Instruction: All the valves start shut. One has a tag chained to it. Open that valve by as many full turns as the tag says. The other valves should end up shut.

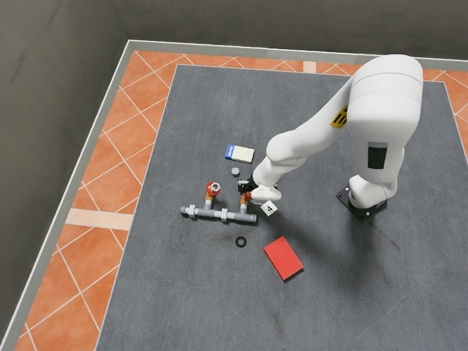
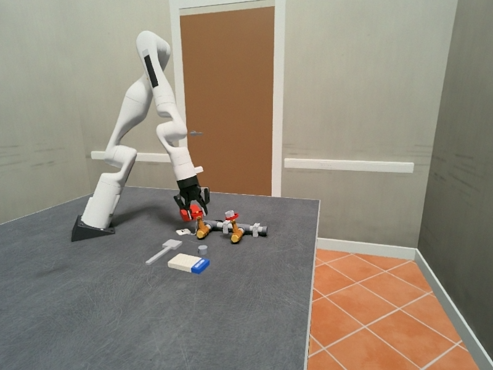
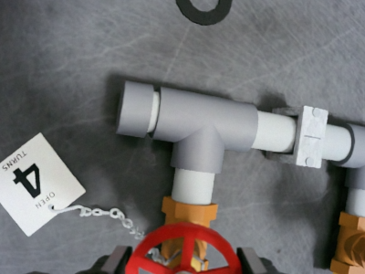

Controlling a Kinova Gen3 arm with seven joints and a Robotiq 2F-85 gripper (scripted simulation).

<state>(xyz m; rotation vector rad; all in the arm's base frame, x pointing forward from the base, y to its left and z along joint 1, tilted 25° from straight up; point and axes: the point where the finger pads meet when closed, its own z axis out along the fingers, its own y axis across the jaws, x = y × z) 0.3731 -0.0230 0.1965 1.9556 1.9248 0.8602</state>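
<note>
Right now the white tag is 90 mm below my hand, 70 mm behind it and 20 mm to the left of it. From my hand the other things lie so: grey paddle 130 mm to the right, 90 mm below, 60 mm behind; blue box 210 mm to the right, 80 mm below, 50 mm ahead; red block 200 mm to the left, 120 mm behind, 80 mm below.
</note>
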